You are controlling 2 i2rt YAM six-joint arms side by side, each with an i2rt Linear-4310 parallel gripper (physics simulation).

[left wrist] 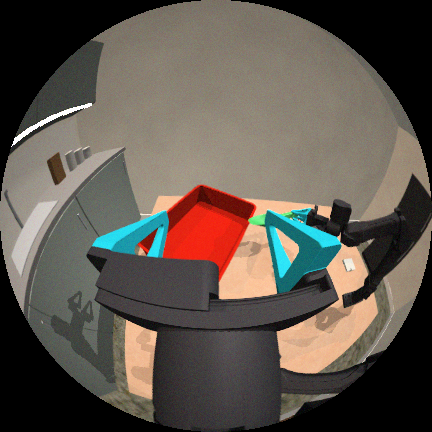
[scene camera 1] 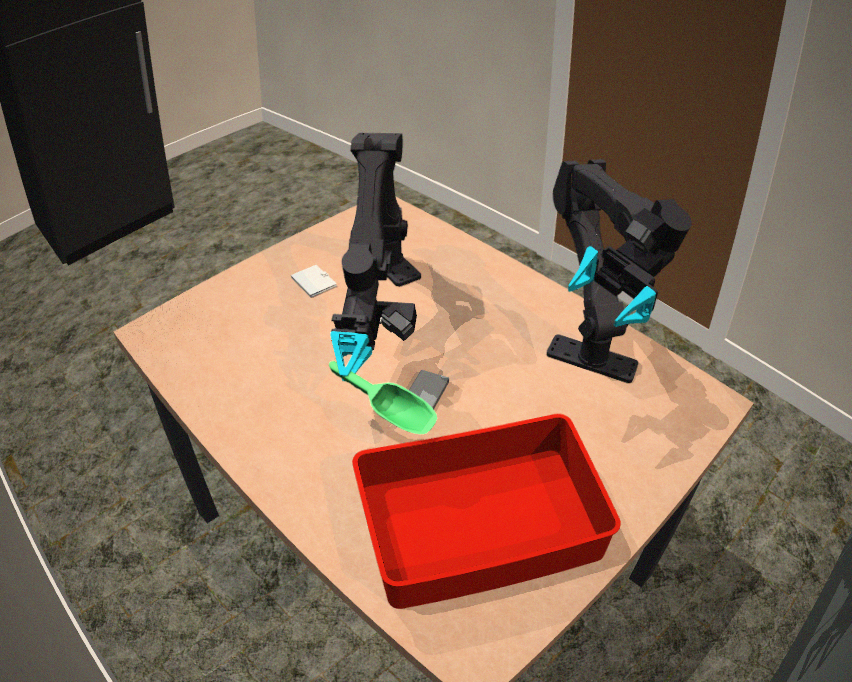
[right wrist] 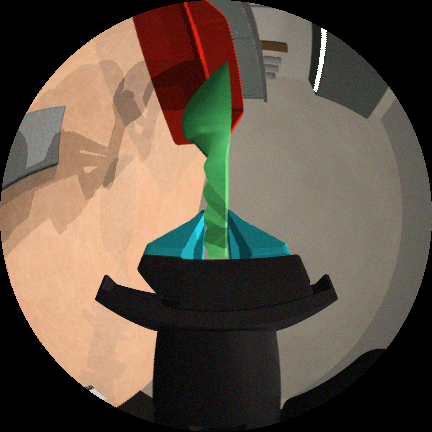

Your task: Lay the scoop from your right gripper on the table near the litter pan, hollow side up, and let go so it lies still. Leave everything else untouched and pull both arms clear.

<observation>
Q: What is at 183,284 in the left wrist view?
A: My left gripper.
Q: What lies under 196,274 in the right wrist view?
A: My right gripper.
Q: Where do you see a green scoop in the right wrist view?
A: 206,120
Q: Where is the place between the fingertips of my left gripper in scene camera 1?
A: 591,305
</observation>
